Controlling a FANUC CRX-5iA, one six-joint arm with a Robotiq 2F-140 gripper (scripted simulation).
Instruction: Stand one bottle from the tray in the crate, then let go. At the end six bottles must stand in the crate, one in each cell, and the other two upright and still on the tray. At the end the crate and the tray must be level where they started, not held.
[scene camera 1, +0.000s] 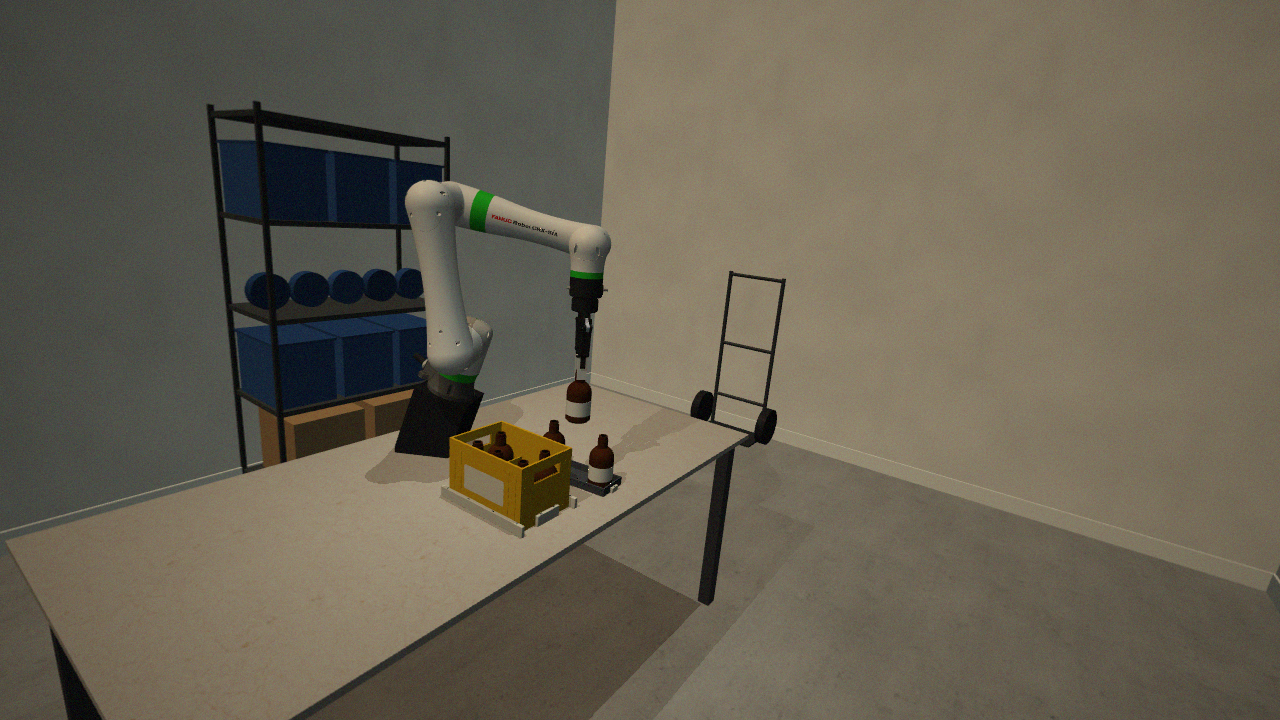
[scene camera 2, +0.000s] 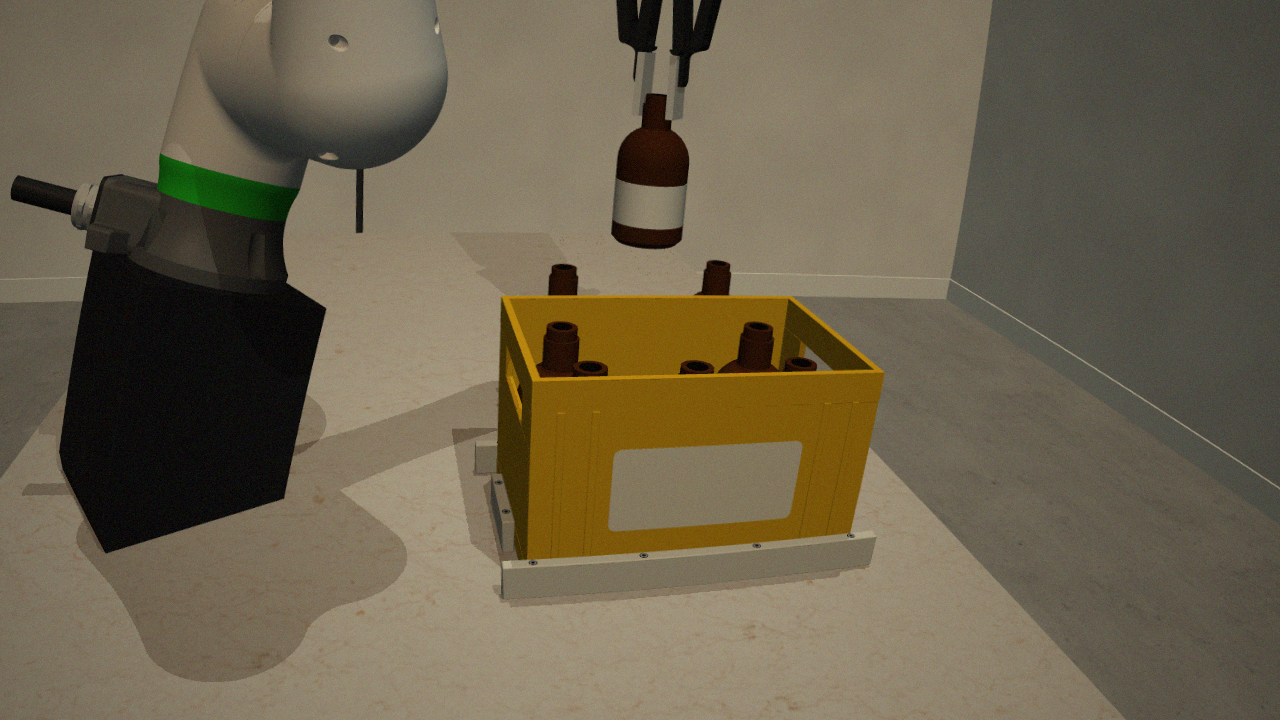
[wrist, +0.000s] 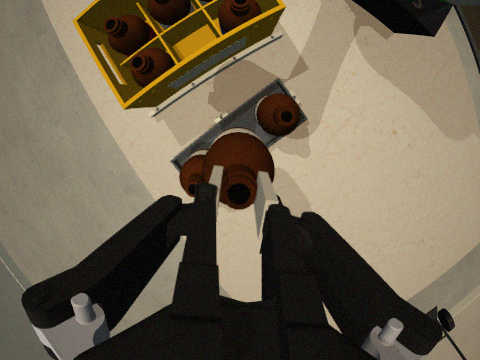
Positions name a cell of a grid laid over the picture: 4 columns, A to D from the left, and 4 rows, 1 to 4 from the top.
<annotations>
my gripper: scene camera 1 B3; scene camera 2 C1; wrist B3
</annotations>
